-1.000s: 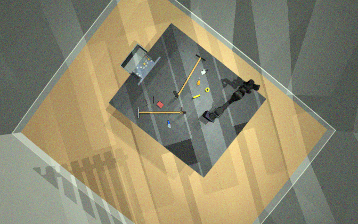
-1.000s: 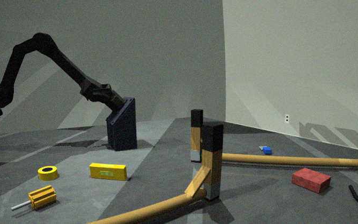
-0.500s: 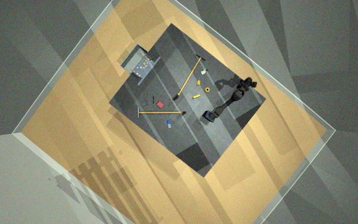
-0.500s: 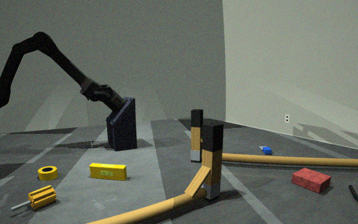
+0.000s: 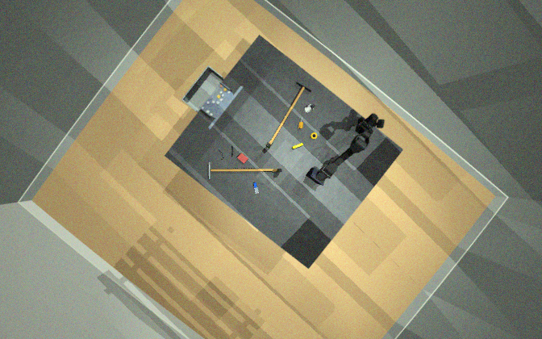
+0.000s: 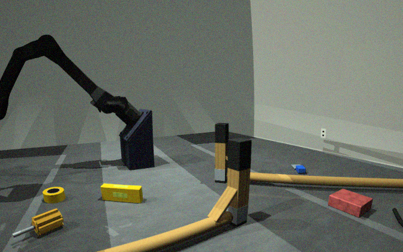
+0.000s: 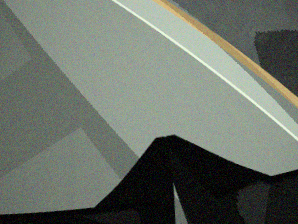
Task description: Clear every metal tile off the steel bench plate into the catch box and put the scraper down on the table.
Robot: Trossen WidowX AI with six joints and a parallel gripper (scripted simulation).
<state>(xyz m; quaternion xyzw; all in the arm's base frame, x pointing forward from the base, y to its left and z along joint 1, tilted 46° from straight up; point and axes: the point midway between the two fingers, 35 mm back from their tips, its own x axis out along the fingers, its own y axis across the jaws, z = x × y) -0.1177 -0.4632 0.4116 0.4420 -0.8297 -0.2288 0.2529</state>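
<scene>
Right now my gripper tip is 610 mm short of the scraper and 380 mm to the right of it. Round my gripper tip: yellow-handled screwdriver (480 mm ahead, 350 mm to the left, 50 mm below); yellow tape ring (370 mm to the left, 330 mm ahead, 60 mm below); yellow level (510 mm to the left, 400 mm ahead, 40 mm below).
</scene>
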